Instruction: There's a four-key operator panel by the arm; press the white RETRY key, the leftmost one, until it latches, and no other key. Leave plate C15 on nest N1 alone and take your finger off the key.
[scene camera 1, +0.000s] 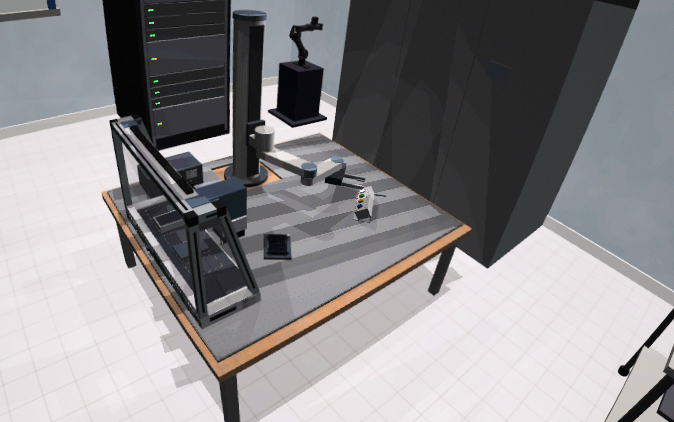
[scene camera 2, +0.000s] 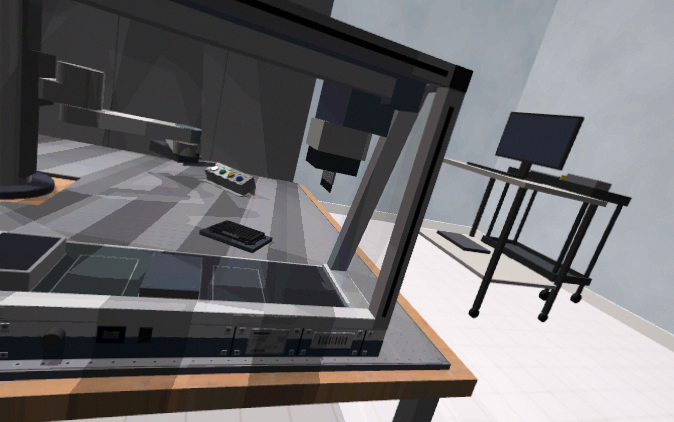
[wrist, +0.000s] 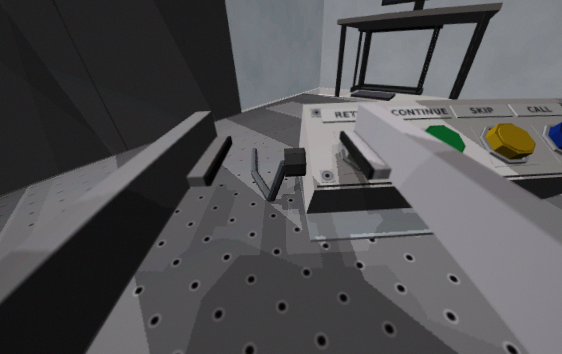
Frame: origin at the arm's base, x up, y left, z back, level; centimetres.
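Seen in the pictures: gripper, fingertip midpoint: (scene camera 1: 364, 183) (scene camera 2: 207, 161) (wrist: 285, 124); arm's base, link origin: (scene camera 1: 246, 175).
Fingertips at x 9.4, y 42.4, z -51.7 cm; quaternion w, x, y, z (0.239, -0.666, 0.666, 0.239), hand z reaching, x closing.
Note:
Offsets run from my fingertips to a thing's middle. "spot": to the spot under its first point.
The white operator panel @(dx -4.0, dy -8.2, dz -9.6 cm) (scene camera 1: 370, 201) (scene camera 2: 226, 184) (wrist: 322, 145) has a row of four keys. The white RETRY key @(dx -2.0, dy -3.9, dz -3.2 cm) (scene camera 1: 362, 191) (scene camera 2: 214, 169) is the leftmost, at the arm's end of the row. In the wrist view the right finger covers most of it, so whether it is pressed or touched cannot be told. My gripper (scene camera 1: 364, 183) (wrist: 285, 124) is shut to its narrow stance, with a visible gap and nothing between the fingers. Its right finger is over the RETRY end; its left finger is beyond the panel's side. A dark plate (scene camera 1: 278, 244) (scene camera 2: 235, 233) sits on its nest (scene camera 2: 257, 248), away from the gripper; its label is unreadable.
The green key @(dx -1.8, dy -7.8, dz -6.3 cm) (wrist: 444, 138), yellow key @(dx -1.8, dy -11.6, dz -9.6 cm) (wrist: 510, 141) and blue key @(spot: dx -1.4, dy -14.4, dz -12.1 cm) (wrist: 556, 136) are to the right of RETRY. A black connector with a bent cable @(spot: dx -3.2, dy +0.2, dz -1.3 cm) (wrist: 295, 161) projects from the panel's left side. A framed gantry machine (scene camera 1: 200, 270) stands along the table's left side. A dark cabinet (scene camera 1: 425, 100) stands behind the table.

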